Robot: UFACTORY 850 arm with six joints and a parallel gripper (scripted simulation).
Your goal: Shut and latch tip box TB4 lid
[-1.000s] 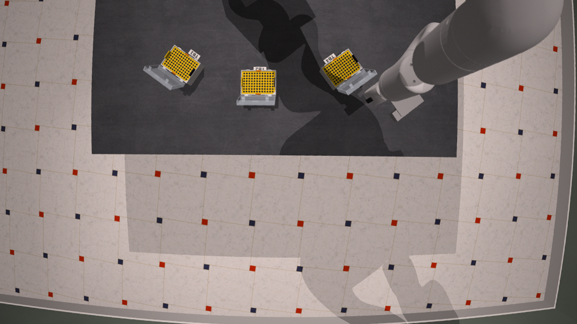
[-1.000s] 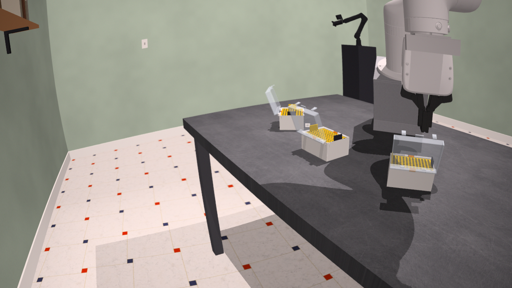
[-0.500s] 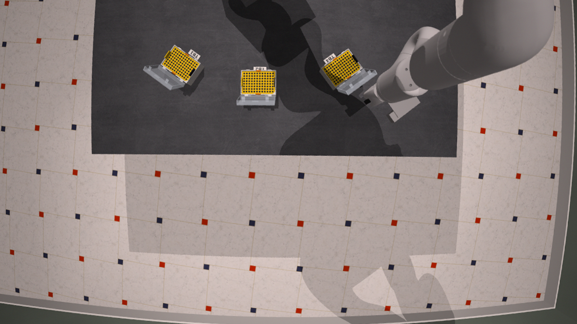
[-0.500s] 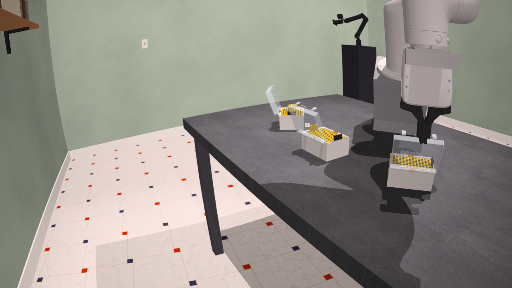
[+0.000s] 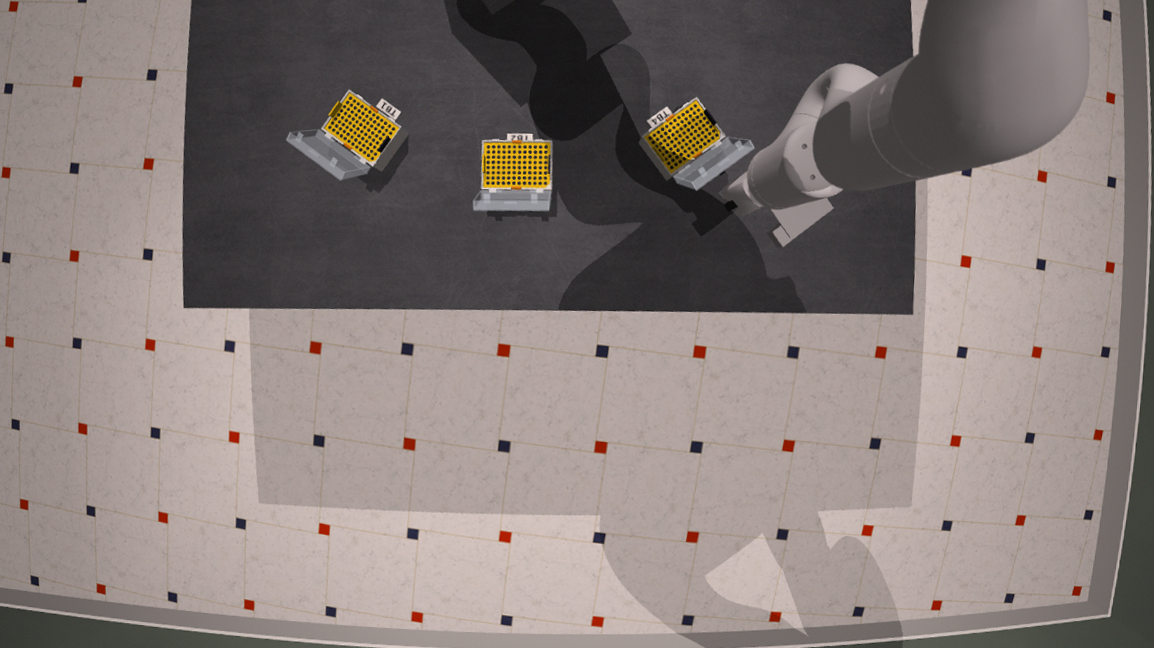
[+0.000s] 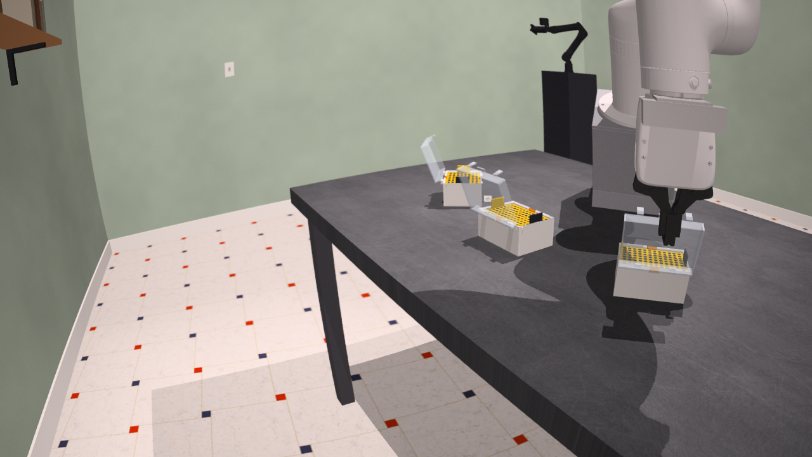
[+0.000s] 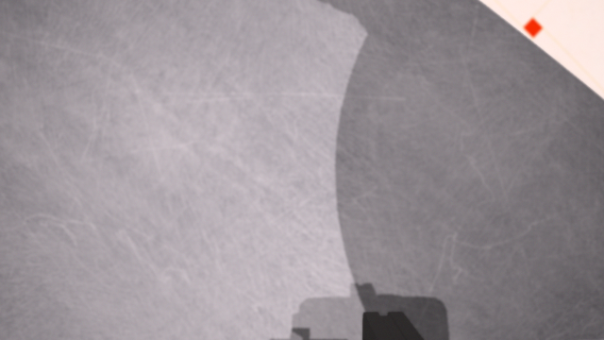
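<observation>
The clear lid is 50 mm behind my hand, 50 mm to the right of it and 50 mm below it. Also, from my hand: tip box 90 mm behind, 80 mm to the right, 90 mm below; then label 150 mm behind, 130 mm to the right, 150 mm below.
</observation>
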